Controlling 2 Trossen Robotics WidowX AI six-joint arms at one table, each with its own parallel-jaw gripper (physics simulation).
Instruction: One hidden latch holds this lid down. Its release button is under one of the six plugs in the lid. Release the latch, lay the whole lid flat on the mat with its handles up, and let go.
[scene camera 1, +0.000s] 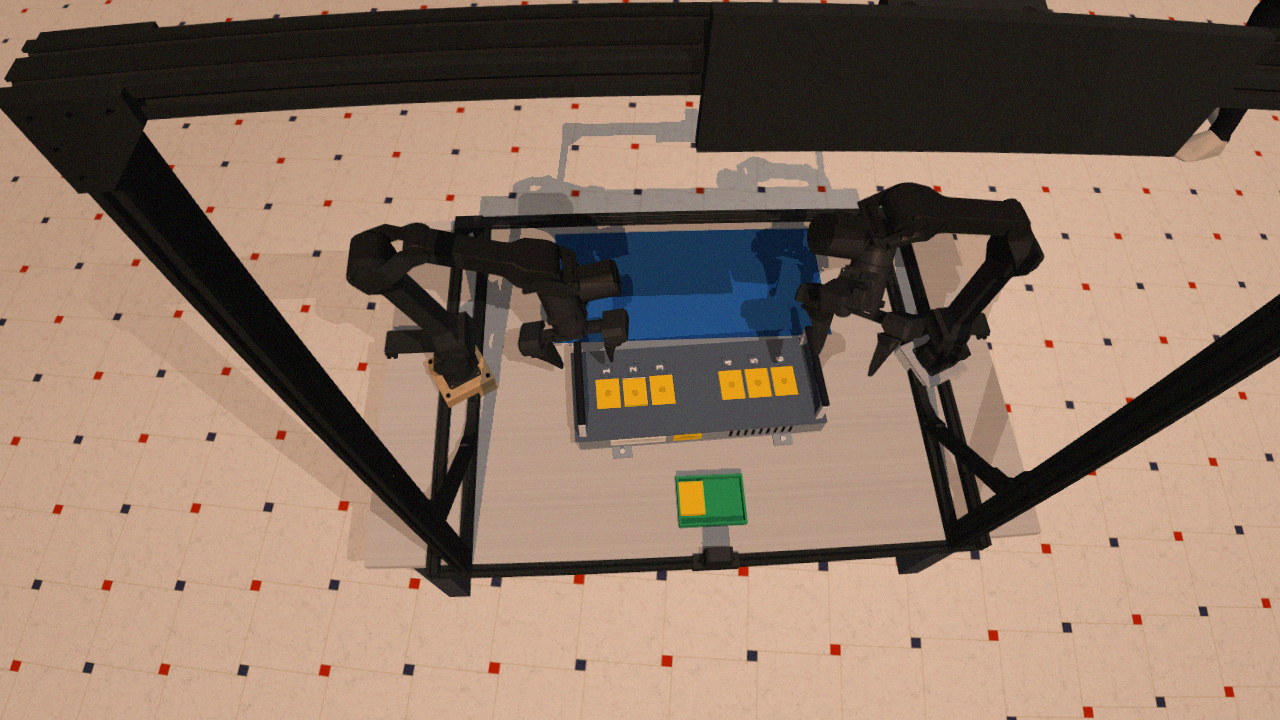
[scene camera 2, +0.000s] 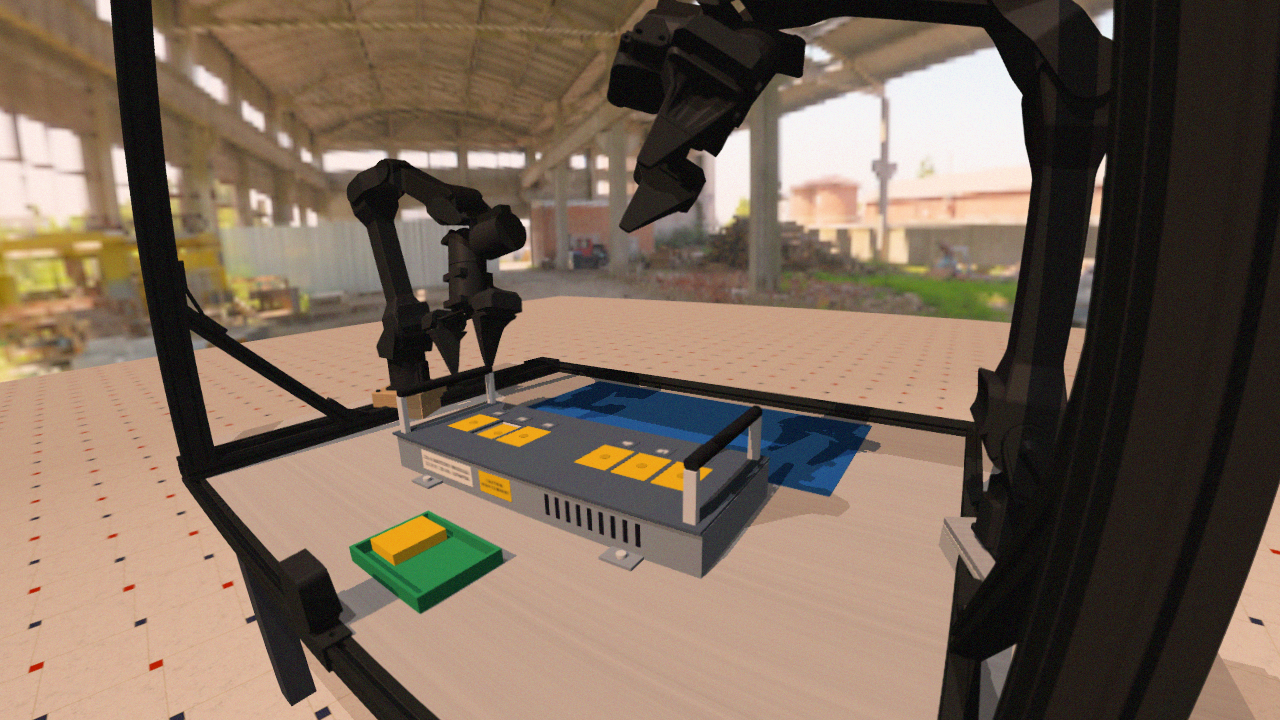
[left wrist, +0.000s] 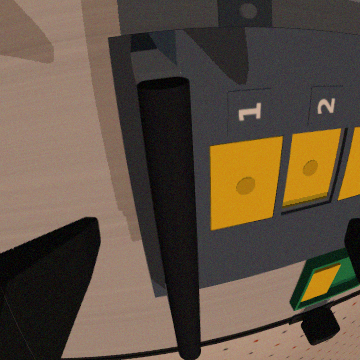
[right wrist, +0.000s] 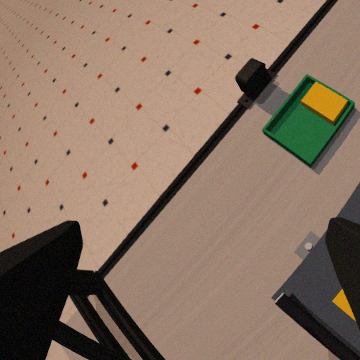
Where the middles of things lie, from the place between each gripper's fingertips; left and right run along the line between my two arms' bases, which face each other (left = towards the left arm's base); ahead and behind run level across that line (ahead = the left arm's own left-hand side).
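There's a blue mat (scene camera 1: 700, 284) that's 240 mm ahead of my left hand, 210 mm to the right of it and 110 mm below it. The green tray (scene camera 2: 426, 579) is 230 mm behind that same left hand, 210 mm to the right of it and 100 mm below it, and the yellow plug (scene camera 2: 405, 541) is 220 mm behind the hand, 180 mm to the right of it and 100 mm below it.
From my right hand, the blue mat is 360 mm ahead of it, 170 mm to the left of it and 310 mm below it, while the yellow plug is 100 mm behind the hand, 210 mm to the left of it and 310 mm below it. As for the green tray, my right hand is 110 mm past it, 170 mm to the right of it and 310 mm above it.
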